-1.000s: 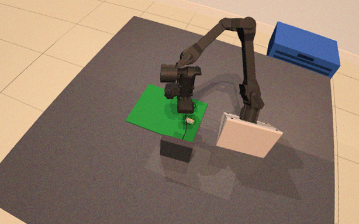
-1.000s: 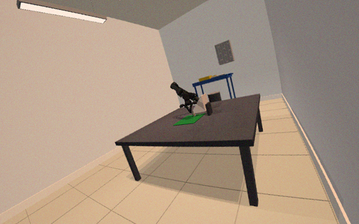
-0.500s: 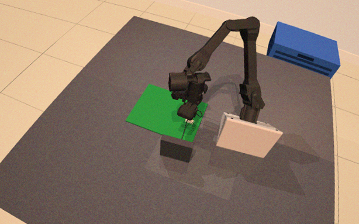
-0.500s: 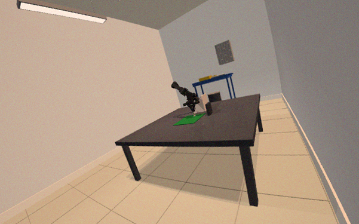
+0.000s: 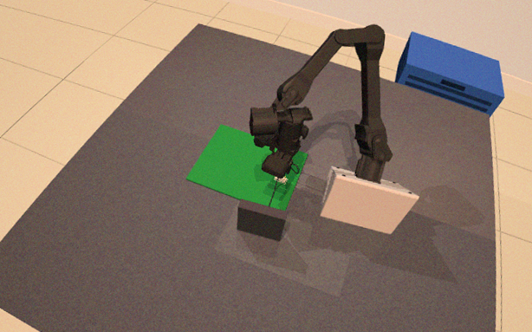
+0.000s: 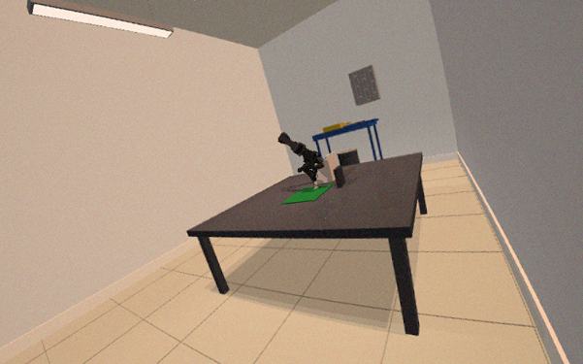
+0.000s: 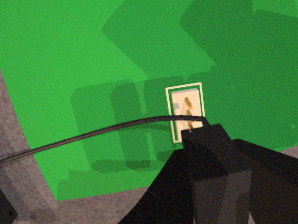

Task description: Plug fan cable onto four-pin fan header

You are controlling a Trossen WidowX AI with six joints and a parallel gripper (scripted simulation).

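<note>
Right now the green board is 100 mm ahead of my gripper tip, 10 mm to the right of it and 80 mm below it. The rest, counted from my gripper tip: black plug: 10 mm behind, 10 mm above; dark grey fan block: 180 mm to the left.
</note>
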